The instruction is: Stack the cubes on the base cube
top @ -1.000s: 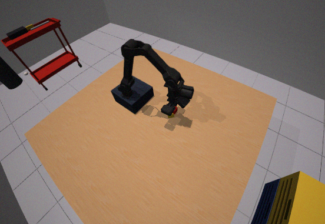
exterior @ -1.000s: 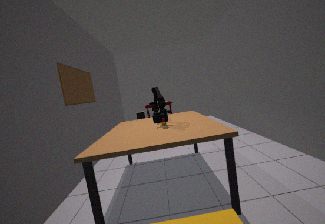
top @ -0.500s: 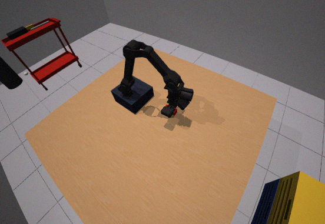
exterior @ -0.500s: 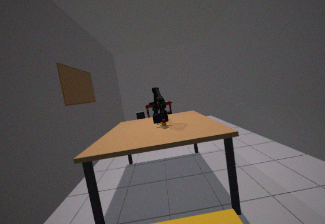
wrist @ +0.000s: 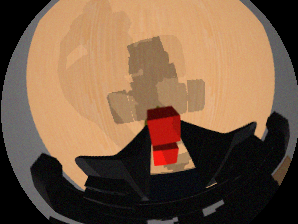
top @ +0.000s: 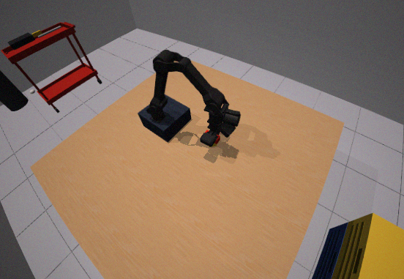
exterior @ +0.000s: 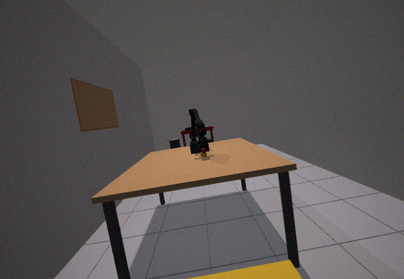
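My gripper tip is now right at the red cube. From my gripper tip the other things lie so: yellow base cube (2 cm behind, 4 cm below).
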